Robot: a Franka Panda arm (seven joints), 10 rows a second.
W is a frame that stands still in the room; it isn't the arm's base.
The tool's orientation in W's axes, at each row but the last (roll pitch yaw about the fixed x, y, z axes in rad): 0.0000 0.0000 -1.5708; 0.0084 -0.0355 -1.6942; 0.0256 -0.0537 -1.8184; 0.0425 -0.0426 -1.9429; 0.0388 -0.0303 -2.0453; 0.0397 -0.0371 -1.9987
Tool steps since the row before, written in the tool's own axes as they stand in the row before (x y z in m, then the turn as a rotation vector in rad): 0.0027 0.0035 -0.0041 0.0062 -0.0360 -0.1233; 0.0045 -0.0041 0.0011 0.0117 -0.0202 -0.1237; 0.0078 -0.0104 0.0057 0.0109 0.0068 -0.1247; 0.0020 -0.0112 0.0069 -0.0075 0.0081 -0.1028; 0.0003 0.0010 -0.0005 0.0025 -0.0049 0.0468; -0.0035 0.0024 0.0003 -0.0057 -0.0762 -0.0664
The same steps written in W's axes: 0.0035 -0.0027 -0.0041 -0.0360 -0.0062 -0.1233; -0.0046 -0.0039 0.0012 -0.0210 -0.0136 -0.1234; -0.0121 -0.0047 0.0058 0.0054 -0.0195 -0.1237; -0.0113 0.0026 0.0065 0.0127 -0.0016 -0.1026; 0.0008 -0.0007 -0.0005 -0.0065 0.0021 0.0466; 0.0036 0.0022 0.0003 -0.0656 0.0333 -0.0695
